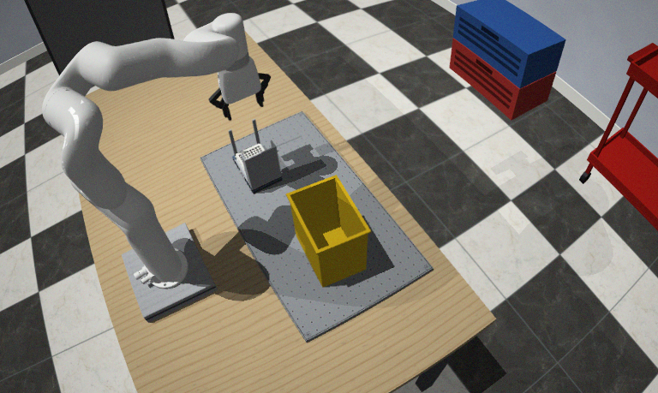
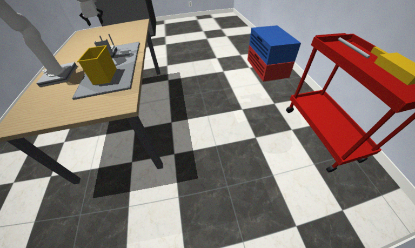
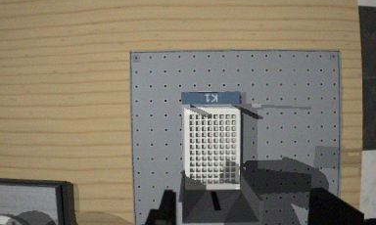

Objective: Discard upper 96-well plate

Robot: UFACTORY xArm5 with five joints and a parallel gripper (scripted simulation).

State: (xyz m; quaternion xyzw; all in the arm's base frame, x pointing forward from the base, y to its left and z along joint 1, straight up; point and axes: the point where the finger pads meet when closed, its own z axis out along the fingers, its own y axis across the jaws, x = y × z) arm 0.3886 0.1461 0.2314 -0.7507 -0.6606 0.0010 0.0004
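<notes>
Right now my hand is 220 mm above the white 96-well plate. Round my hand: yellow plastics bin: 350 mm to the right, 170 mm below.
</notes>
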